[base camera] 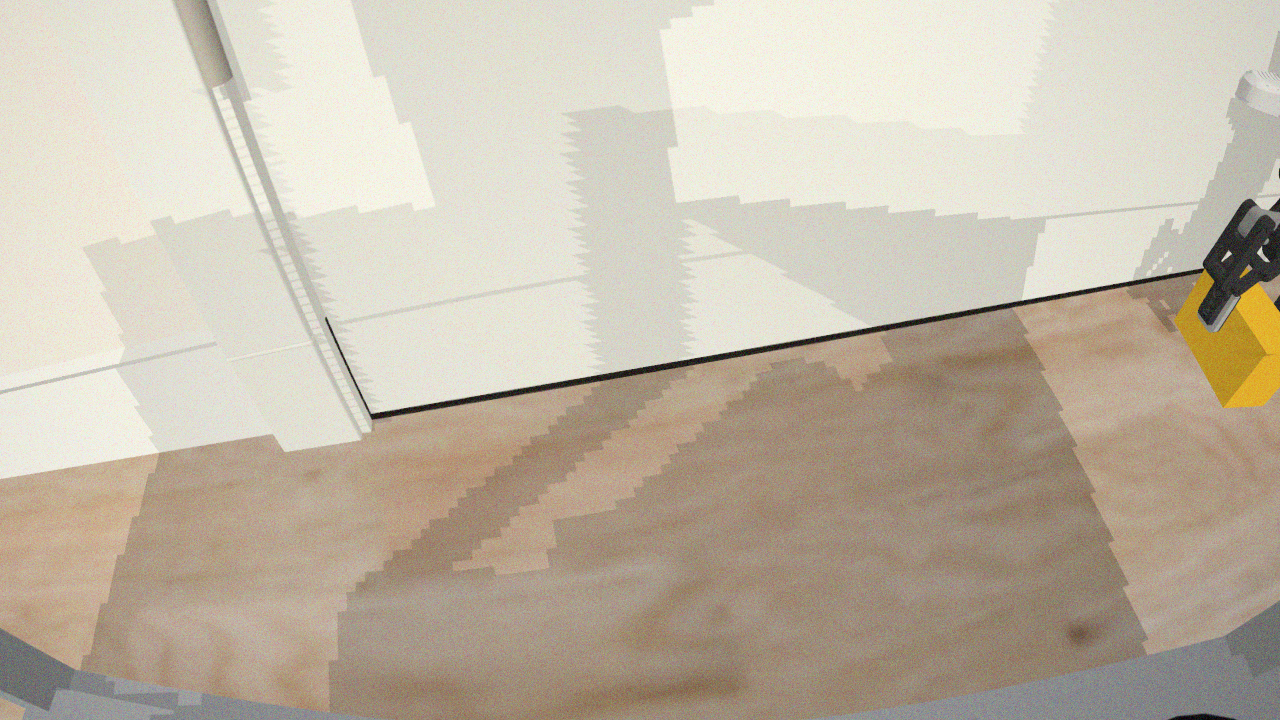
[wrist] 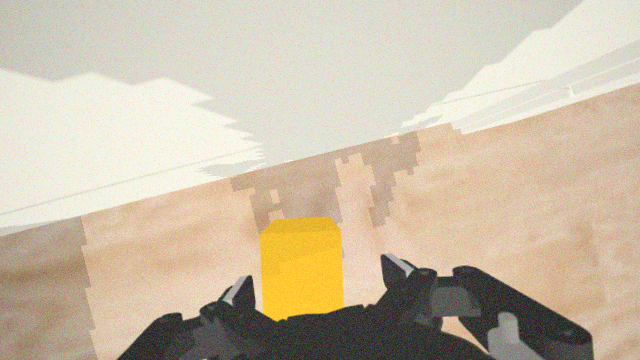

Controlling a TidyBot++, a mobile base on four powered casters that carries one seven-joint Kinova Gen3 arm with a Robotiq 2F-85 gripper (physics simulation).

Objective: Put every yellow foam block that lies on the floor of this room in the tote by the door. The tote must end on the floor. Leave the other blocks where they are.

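Frame: origin at the arm's base, x left, y down, z back, level; centimetres.
Seen in the pictures: gripper, fingertip midpoint: (base camera: 1244,321) (wrist: 319,279).
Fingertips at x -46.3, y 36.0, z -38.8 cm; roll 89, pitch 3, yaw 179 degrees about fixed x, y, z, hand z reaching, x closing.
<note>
A point is followed by its place in that frame.
A yellow foam block (base camera: 1230,353) {y 36.4, x -42.9, z -36.0 cm} (wrist: 302,275) {y 33.6, x -45.4, z -40.1 cm} is on the wooden floor near the foot of the white wall. It shows at the right edge of the base camera view and at the lower middle of the wrist view, where its near end is hidden by the gripper's body. My gripper (wrist: 319,279) {y 36.0, x -46.3, z -38.8 cm} is open and empty, with one finger to each side of the block in the wrist view. In the base camera view one finger overlaps the block's upper part, and the rest of the gripper is cut off by the right edge. The tote does not show in either view.
A white wall or door panel (base camera: 501,223) {y 26.6, x 6.1, z -38.0 cm} (wrist: 320,75) {y 25.5, x -46.4, z -47.3 cm} rises behind the block, with a dark line along its foot in the base camera view. A white frame post (base camera: 295,268) {y 26.2, x 16.6, z -35.6 cm} stands at left. The wooden floor (base camera: 805,537) {y 39.6, x -8.5, z -27.7 cm} (wrist: 525,200) {y 39.6, x -65.5, z -42.2 cm} lies before it. The grey base edge (base camera: 1029,689) {y 39.6, x -19.4, z -17.5 cm} shows at the bottom.
</note>
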